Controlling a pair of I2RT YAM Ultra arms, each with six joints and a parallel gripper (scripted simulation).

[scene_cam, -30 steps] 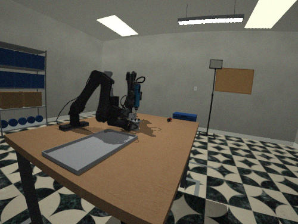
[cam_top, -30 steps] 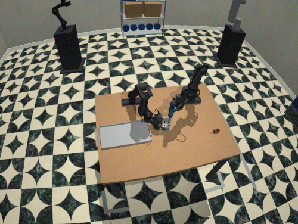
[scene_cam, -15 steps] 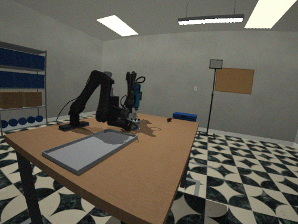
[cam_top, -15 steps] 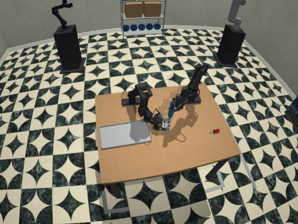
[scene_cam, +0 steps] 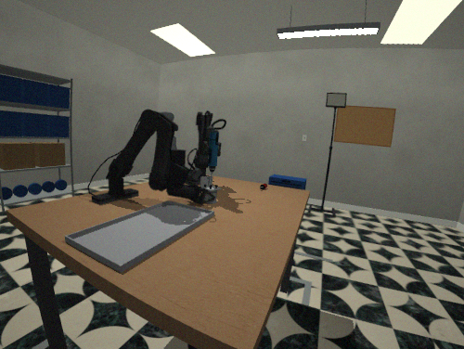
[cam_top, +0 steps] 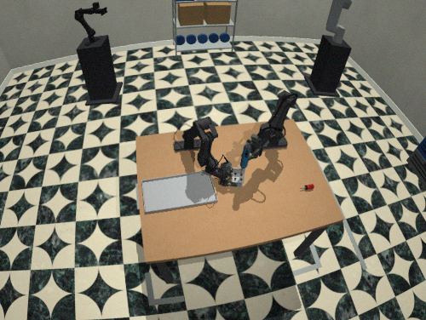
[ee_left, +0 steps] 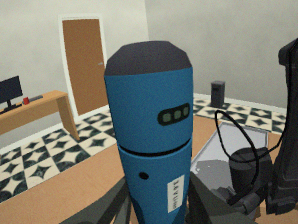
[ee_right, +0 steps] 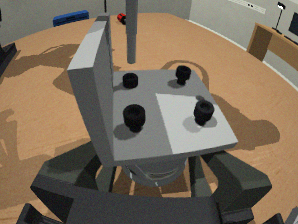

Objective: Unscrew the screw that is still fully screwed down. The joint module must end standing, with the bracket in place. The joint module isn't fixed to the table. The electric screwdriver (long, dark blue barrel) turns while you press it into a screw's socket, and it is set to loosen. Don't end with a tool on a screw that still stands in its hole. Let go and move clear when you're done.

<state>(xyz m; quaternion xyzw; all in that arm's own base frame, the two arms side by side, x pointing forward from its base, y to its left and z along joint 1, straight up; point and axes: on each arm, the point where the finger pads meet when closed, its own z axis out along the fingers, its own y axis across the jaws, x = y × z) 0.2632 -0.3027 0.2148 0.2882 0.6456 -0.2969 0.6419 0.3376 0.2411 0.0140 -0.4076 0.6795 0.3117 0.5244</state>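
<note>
Now: right hand 1 cm past the screw, 2 cm to the right of it and 4 cm below it. Also, from my right hand: red-handled screwdriver: 6 cm ahead, 45 cm to the left, 1 cm below; grey l-shaped bracket: 5 cm above; grey tray: 4 cm ahead, 35 cm to the right, 2 cm below.
</note>
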